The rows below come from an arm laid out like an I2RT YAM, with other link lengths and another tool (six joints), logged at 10 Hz.
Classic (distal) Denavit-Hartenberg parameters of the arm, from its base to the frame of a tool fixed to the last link. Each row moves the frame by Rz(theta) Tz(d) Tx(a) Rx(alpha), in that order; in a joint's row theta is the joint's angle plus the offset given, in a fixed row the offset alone. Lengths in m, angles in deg.
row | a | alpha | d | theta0
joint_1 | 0.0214 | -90 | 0.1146 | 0
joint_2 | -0.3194 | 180 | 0 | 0
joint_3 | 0.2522 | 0 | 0 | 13.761
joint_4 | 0.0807 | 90 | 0.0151 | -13.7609
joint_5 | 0 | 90 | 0.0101 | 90
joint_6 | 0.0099 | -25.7 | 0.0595 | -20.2
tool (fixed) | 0 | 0 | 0.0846 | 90
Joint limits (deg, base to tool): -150..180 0..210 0..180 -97..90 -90..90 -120..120
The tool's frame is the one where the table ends.
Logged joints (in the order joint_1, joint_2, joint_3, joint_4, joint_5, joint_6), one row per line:
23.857, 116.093, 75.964, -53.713, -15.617, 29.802
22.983, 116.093, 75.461, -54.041, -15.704, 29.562
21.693, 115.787, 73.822, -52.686, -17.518, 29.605
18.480, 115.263, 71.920, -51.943, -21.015, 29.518
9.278, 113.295, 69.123, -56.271, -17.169, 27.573
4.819, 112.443, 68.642, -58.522, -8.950, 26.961
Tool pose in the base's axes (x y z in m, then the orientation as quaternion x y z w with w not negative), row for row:
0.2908, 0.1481, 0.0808, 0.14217, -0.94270, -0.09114, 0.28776
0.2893, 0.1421, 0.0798, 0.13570, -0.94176, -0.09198, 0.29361
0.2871, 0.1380, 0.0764, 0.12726, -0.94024, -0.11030, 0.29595
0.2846, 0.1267, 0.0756, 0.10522, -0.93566, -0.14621, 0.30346
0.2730, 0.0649, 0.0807, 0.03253, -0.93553, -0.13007, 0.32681
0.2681, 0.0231, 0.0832, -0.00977, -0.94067, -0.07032, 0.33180
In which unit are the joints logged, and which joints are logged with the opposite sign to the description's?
The joints are logged in degrees. Opposite sign: none.
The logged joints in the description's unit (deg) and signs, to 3 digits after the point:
23.857, 116.093, 75.964, -53.713, -15.617, 29.802
22.983, 116.093, 75.461, -54.041, -15.704, 29.562
21.693, 115.787, 73.822, -52.686, -17.518, 29.605
18.480, 115.263, 71.920, -51.943, -21.015, 29.518
9.278, 113.295, 69.123, -56.271, -17.169, 27.573
4.819, 112.443, 68.642, -58.522, -8.950, 26.961

